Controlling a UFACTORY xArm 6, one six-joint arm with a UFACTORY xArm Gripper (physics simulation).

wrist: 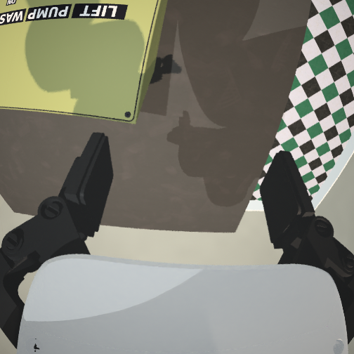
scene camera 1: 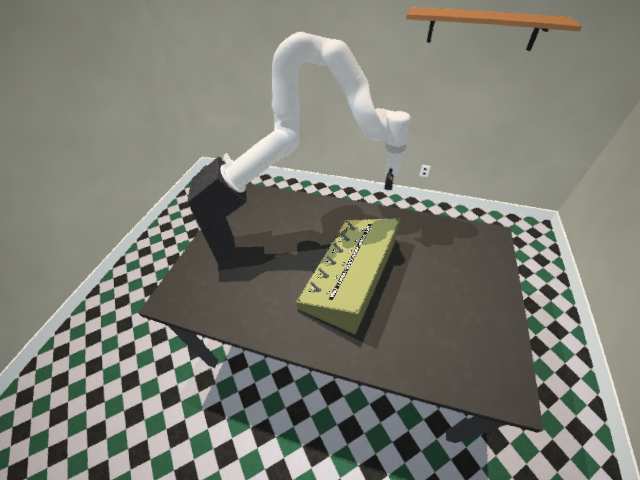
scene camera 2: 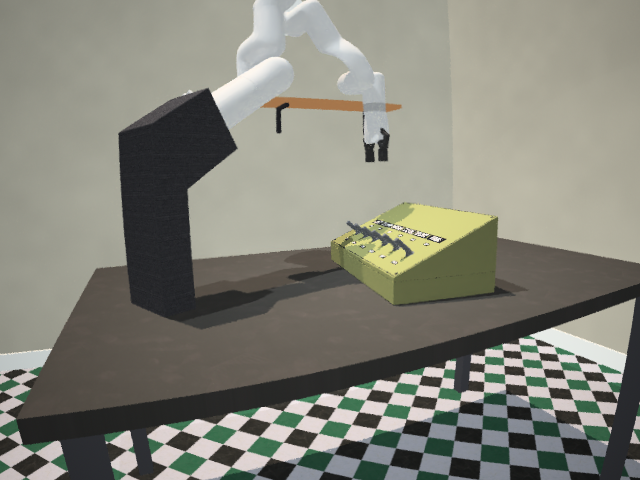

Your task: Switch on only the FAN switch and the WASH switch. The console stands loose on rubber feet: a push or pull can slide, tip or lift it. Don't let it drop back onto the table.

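Seen in the pictures: gripper, fingertip midpoint: (scene camera 1: 390, 183) (scene camera 2: 376, 161); arm's base at its link origin: (scene camera 1: 232, 179) (scene camera 2: 203, 122).
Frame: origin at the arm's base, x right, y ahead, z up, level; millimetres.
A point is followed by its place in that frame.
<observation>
The yellow-green console (scene camera 1: 376, 279) {x -170, y 600, z -298 mm} (scene camera 2: 465, 258) {x 54, y 577, z -309 mm} (wrist: 110, 95) stands on the table with its sloped face up. Several dark switch levers stick out in a row along its low side; their on or off positions are too small to tell. In the wrist view the upside-down labels LIFT (wrist: 100, 11), PUMP (wrist: 47, 12) and a cut-off WASH (wrist: 11, 17) show at top left. The FAN label does not show there, and the labels are unreadable in the scene views. My gripper (scene camera 1: 388, 187) {x -472, y 427, z -87 mm} (scene camera 2: 375, 159) {x -472, y 427, z -87 mm} (wrist: 191, 161) is open and empty, pointing down, high above the console's far end and apart from it.
The dark table (scene camera 1: 454, 320) {x -274, y 915, z -395 mm} (scene camera 2: 248, 356) {x 350, y 167, z -396 mm} (wrist: 150, 200) bears the console and the arm's black pedestal (scene camera 1: 214, 211) {x 119, y 6, z -84 mm} (scene camera 2: 157, 217) {x 183, y -39, z -197 mm}. An orange wall shelf (scene camera 1: 491, 19) (scene camera 2: 330, 104) hangs behind. The arm's shadow falls on the console and table.
</observation>
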